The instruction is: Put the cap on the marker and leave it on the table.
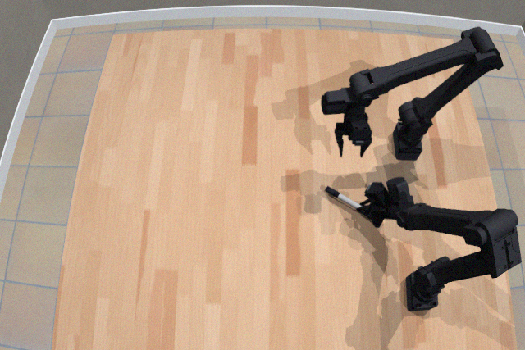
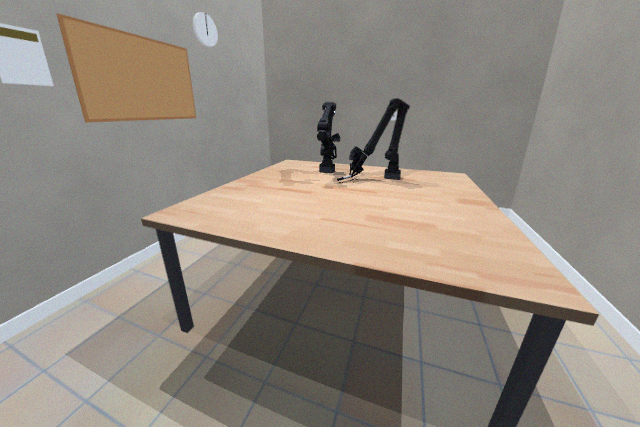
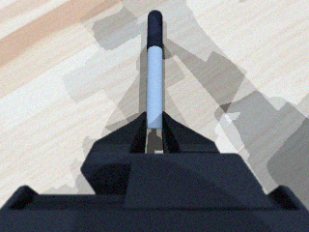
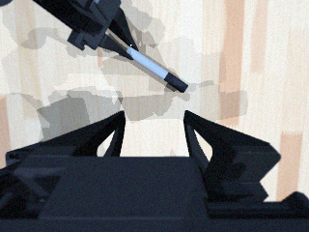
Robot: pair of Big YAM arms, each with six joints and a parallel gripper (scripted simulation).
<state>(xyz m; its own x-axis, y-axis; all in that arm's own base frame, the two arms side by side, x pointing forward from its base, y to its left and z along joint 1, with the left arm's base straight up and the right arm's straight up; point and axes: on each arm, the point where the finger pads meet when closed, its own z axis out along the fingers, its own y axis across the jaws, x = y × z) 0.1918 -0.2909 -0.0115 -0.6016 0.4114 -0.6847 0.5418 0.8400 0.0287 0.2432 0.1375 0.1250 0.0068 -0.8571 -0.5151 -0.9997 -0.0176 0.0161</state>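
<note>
Right now the white marker is 50 mm ahead of my left hand and 30 mm to the right of it. Also, from my left hand: black cap 90 mm ahead, 60 mm to the right, 10 mm below.
</note>
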